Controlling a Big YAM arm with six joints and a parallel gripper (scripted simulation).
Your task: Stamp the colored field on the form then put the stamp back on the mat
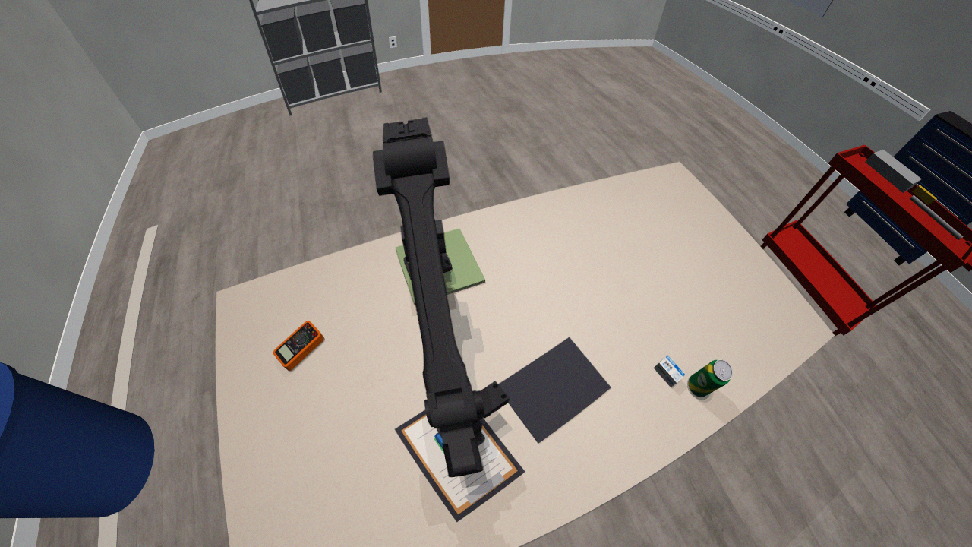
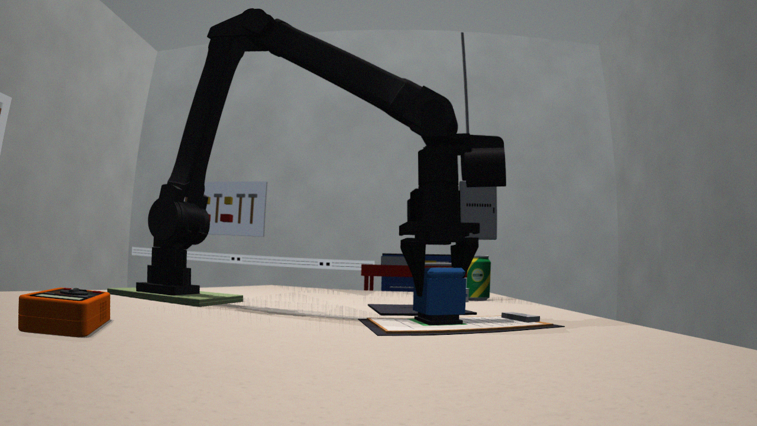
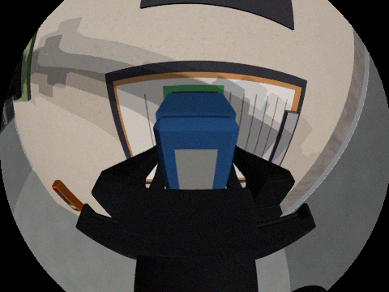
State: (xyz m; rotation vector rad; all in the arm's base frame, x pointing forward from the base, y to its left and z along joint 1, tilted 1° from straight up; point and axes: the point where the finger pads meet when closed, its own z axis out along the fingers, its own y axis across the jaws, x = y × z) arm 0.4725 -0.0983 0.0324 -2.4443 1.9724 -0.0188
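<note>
Right now the blue stamp is 1 cm below my hand. Round my hand: dark mat 26 cm to the left, 5 cm below, 2 cm behind; clipboard 4 cm below, 4 cm ahead; stamp base 3 cm below.
</note>
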